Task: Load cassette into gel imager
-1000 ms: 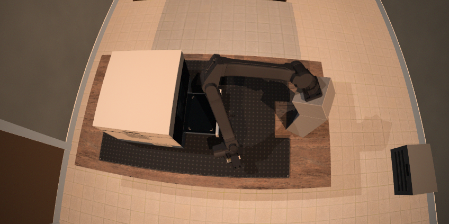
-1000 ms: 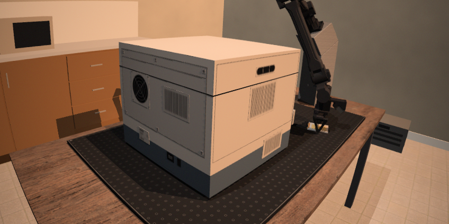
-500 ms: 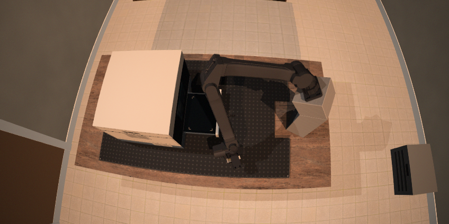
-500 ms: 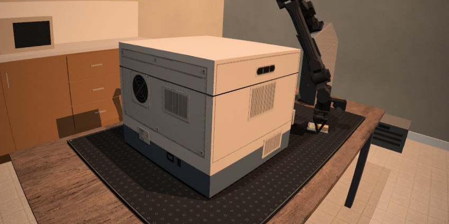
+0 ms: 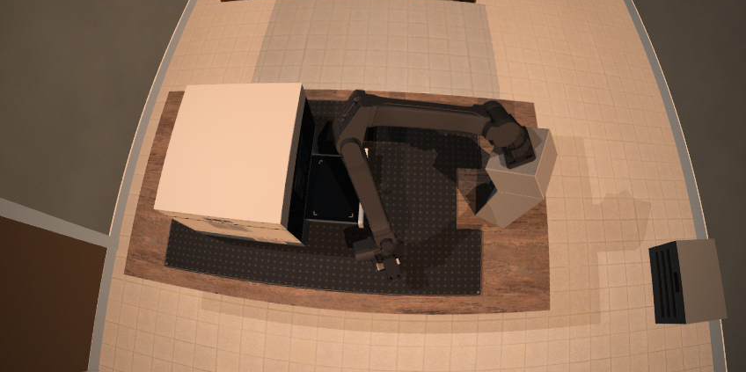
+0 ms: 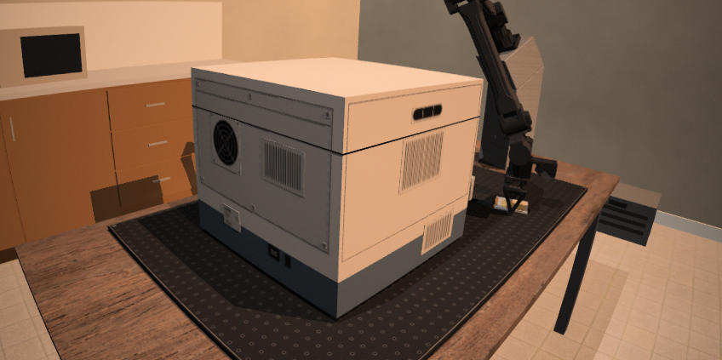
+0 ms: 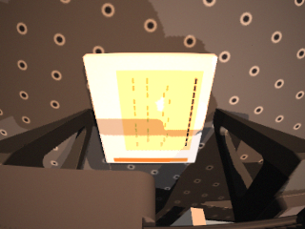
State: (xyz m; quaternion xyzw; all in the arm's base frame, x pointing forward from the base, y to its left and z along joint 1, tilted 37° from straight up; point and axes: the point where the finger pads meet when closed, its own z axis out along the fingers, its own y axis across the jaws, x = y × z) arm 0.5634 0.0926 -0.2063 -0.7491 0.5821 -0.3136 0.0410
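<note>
The finished cassette lies 1 cm to the right of my hand and 1 cm below it.
</note>
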